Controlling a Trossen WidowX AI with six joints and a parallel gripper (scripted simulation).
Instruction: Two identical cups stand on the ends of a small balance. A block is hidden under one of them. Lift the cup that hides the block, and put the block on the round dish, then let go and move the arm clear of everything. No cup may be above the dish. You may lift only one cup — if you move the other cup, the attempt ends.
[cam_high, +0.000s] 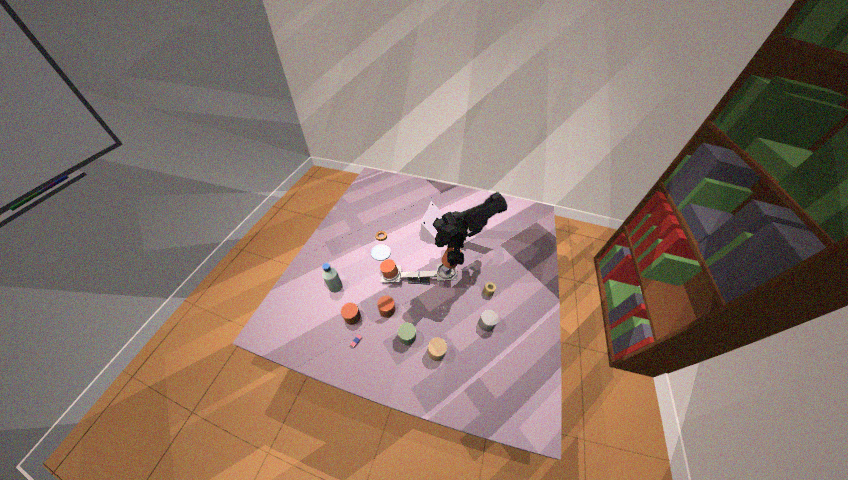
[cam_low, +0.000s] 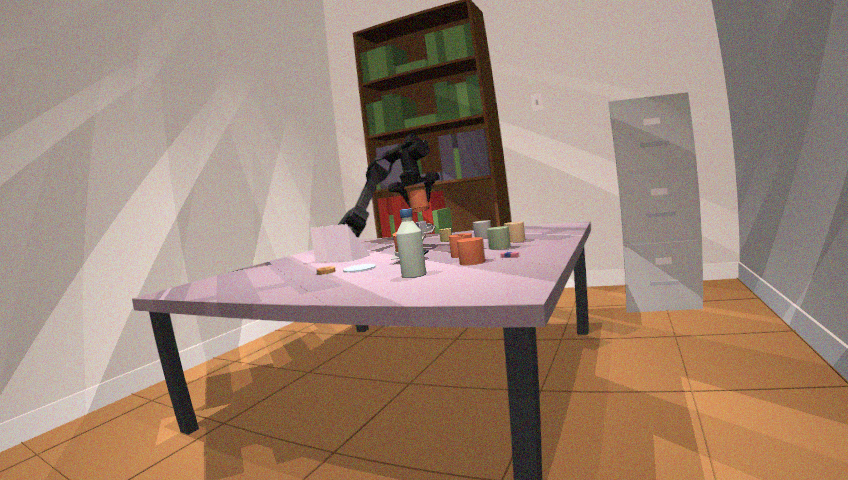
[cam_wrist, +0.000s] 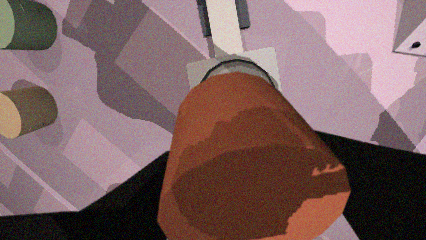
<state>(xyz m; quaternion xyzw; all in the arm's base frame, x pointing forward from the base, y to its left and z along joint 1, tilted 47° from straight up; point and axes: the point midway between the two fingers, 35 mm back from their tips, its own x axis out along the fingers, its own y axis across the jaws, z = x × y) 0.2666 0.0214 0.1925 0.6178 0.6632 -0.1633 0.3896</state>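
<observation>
Now: the grey block 80 mm below my gripper tip and 10 mm to the right of it. Also, from my gripper tip: grey cup: 230 mm to the left, 150 mm ahead, 130 mm below; then small balance: 130 mm to the right, 130 mm below, 50 mm ahead; then green cup: 310 mm ahead, 130 mm below, 70 mm to the right.
</observation>
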